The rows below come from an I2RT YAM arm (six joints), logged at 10 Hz.
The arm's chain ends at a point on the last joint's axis. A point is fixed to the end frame.
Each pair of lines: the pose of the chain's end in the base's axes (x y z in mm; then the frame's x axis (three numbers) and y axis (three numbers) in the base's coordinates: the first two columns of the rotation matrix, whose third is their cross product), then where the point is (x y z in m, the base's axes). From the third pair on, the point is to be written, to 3 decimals.
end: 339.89 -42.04 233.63 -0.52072 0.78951 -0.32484 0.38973 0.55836 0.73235
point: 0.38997 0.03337 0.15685
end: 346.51 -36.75 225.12 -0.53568 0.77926 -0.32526 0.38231 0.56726 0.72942
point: 0.39499 0.03931 0.14796
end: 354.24 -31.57 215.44 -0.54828 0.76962 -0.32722 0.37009 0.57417 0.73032
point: 0.402 0.045 0.138
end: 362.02 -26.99 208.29 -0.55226 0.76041 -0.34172 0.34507 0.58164 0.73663
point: 0.410 0.050 0.132
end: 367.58 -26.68 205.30 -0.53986 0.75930 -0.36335 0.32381 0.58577 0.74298
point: 0.418 0.050 0.130
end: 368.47 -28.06 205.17 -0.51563 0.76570 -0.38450 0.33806 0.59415 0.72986
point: 0.421 0.045 0.128
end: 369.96 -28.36 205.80 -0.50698 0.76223 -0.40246 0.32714 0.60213 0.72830
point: 0.424 0.044 0.129
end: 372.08 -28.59 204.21 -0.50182 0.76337 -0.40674 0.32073 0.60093 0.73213
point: 0.427 0.044 0.128
